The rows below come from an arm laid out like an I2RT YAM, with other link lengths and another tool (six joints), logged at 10 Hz.
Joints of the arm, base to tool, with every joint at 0 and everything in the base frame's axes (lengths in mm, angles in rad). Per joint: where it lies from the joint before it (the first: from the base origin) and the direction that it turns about. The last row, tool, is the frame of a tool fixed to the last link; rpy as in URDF.
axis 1: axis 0 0 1 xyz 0.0 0.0 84.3
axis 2: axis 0 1 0 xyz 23.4 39.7 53.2
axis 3: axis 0 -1 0 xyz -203.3 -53.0 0.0
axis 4: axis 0 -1 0 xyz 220.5 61.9 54.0
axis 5: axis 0 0 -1 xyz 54.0 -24.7 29.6
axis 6: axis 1 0 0 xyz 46.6 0.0 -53.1
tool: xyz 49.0 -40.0 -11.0 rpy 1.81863 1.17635 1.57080
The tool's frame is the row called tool.
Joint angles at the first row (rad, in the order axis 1, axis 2, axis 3, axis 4, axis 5, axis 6):
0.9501, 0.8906, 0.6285, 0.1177, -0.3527, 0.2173
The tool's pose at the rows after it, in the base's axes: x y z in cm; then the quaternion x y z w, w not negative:
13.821 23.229 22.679 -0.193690 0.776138 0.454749 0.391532
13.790 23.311 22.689 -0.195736 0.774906 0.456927 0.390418
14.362 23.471 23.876 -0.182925 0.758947 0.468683 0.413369
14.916 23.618 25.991 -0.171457 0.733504 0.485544 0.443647
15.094 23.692 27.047 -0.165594 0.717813 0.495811 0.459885
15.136 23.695 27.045 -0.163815 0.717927 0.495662 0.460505
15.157 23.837 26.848 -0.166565 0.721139 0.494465 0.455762
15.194 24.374 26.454 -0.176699 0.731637 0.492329 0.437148
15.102 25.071 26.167 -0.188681 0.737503 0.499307 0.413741
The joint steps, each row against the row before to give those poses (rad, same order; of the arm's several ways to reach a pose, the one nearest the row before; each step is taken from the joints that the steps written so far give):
0.0004, -0.0115, -0.0004, -0.0115, -0.0015, -0.0042
0.0003, 0.0023, 0.0000, 0.0046, -0.0061, 0.0003
-0.0076, 0.0049, 0.0137, 0.0542, 0.0172, 0.0069
-0.0076, 0.0016, 0.0351, 0.0530, 0.0148, 0.0015
0.0000, -0.0008, 0.0115, 0.0382, 0.0100, 0.0012
0.0000, 0.0016, 0.0000, 0.0026, 0.0034, 0.0015
0.0000, 0.0099, 0.0034, -0.0046, -0.0065, 0.0004
0.0000, 0.0362, 0.0256, -0.0262, -0.0275, 0.0046
0.0000, 0.0374, 0.0240, -0.0100, -0.0446, 0.0167

